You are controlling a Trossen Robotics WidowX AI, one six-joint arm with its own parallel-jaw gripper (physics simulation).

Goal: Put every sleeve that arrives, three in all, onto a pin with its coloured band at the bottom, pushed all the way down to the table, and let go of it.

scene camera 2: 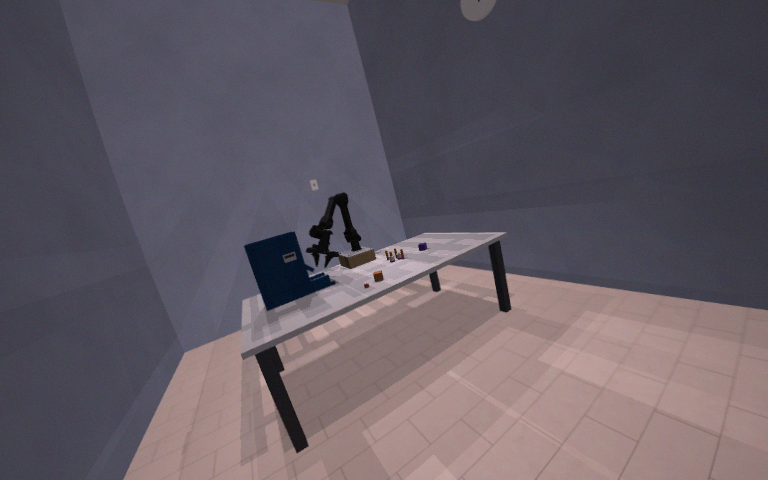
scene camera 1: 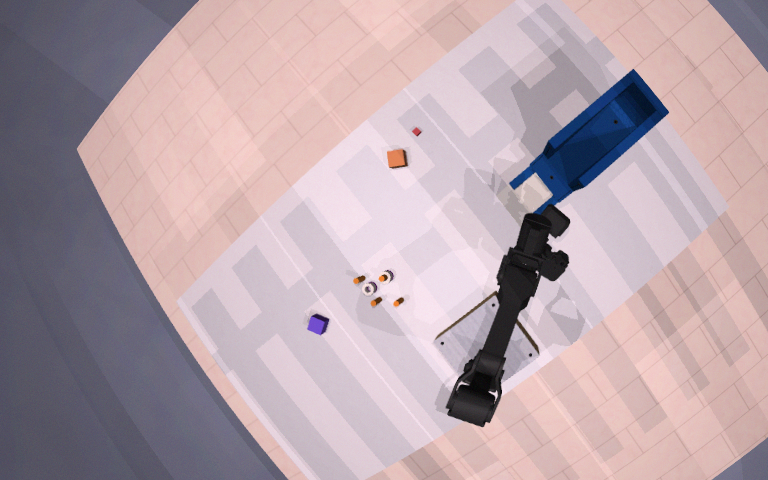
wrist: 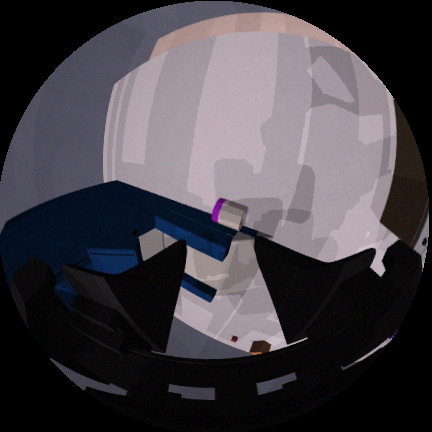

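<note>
My gripper [wrist: 220, 243] [scene camera 2: 321, 264] is open and empty, above the table near the blue chute's mouth. A white sleeve [wrist: 231, 215] with a purple band lies on its side against the outside of the chute's wall, beyond the fingertips in the wrist view; the arm hides it in scene camera 1. One sleeve [scene camera 1: 389, 275] is around an orange pin [scene camera 1: 382, 277]. Another sleeve [scene camera 1: 368, 289] stands upright among the pins, purple low on its side; no orange tip shows in its hole. Bare orange pins [scene camera 1: 359, 279] [scene camera 1: 376, 302] [scene camera 1: 398, 302] stand around it.
The blue chute [scene camera 1: 591, 135] [scene camera 2: 277, 271] has a pale pad [scene camera 1: 532, 193] at its mouth. An orange cube [scene camera 1: 397, 158] [scene camera 2: 378, 275], a small red cube [scene camera 1: 416, 131] [scene camera 2: 366, 285] and a purple cube [scene camera 1: 317, 324] [scene camera 2: 422, 246] are on the table. The arm stands by a box-like base [scene camera 2: 357, 258].
</note>
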